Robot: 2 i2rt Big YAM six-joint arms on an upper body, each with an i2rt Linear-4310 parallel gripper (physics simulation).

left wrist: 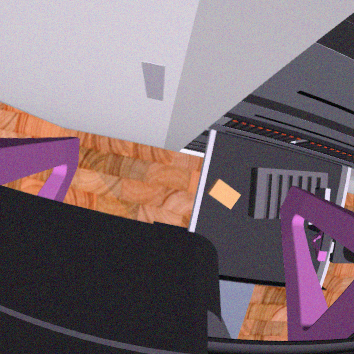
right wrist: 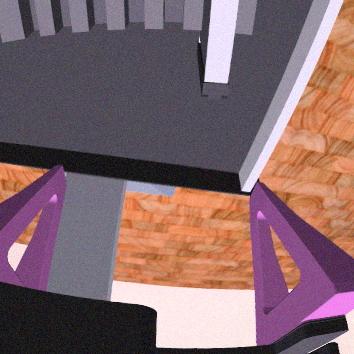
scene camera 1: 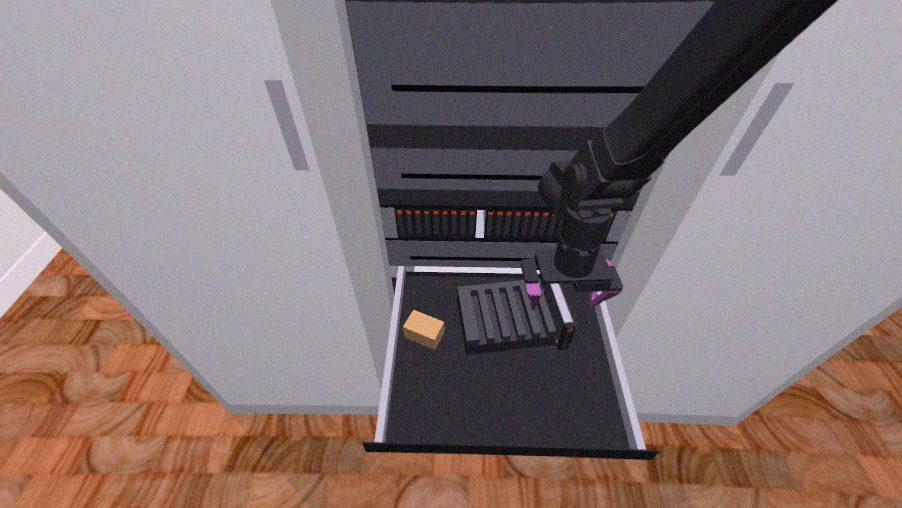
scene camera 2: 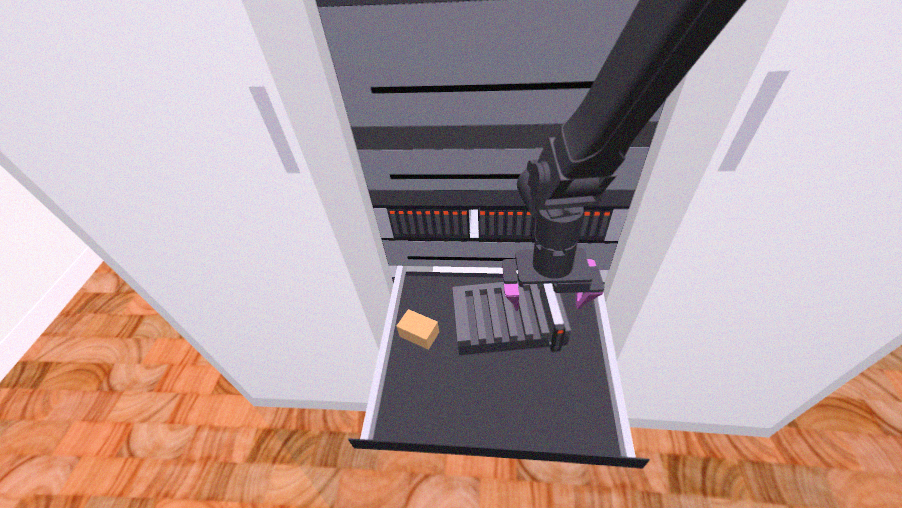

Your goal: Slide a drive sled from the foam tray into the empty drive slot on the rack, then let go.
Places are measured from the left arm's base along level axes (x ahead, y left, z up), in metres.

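Pixels of known places: left gripper, fingertip midpoint: (left wrist: 185, 174); right gripper, fingertip midpoint: (left wrist: 328, 240) (right wrist: 158, 182) (scene camera 1: 561, 306) (scene camera 2: 546, 307).
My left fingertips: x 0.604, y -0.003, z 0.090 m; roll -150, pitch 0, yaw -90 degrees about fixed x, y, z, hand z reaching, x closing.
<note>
Ahead of a thing's pixels: the offset from my left fingertips to its middle. "*": to the spot under its first point.
The drive sled @(dz -0.563, dx -0.017, dy -0.425 m) (scene camera 1: 561, 304) (scene camera 2: 554, 306) (right wrist: 220, 45), with a white top edge and a dark, orange-marked front, stands in the right end of the grey slotted foam tray @(dz -0.608, dx +0.007, dy -0.346 m) (scene camera 1: 470, 328) (scene camera 2: 463, 324) (left wrist: 260, 192). My right gripper (scene camera 1: 563, 304) (scene camera 2: 547, 306) (right wrist: 158, 182) is open and empty, pointing down. Its magenta fingertips appear on either side of the sled in the scene views; their exact height above it is unclear. The empty drive slot (scene camera 1: 480, 224) (scene camera 2: 474, 224) shows as a pale gap in the rack's row of orange-marked drives. My left gripper (left wrist: 185, 174) is open and empty, away from the drawer.
The tray lies in an open drawer @(* dz -0.636, dx -0.158, dy -0.321 m) (scene camera 1: 504, 397) (scene camera 2: 498, 403) with raised pale side walls. An orange block @(dz -0.616, dx -0.029, dy -0.164 m) (scene camera 1: 424, 328) (scene camera 2: 417, 328) (left wrist: 225, 194) lies left of the tray. Large pale cabinet doors @(* dz -0.370, dx +0.103, dy +0.310 m) (scene camera 1: 157, 189) (scene camera 2: 157, 189) stand on both sides of the rack.
</note>
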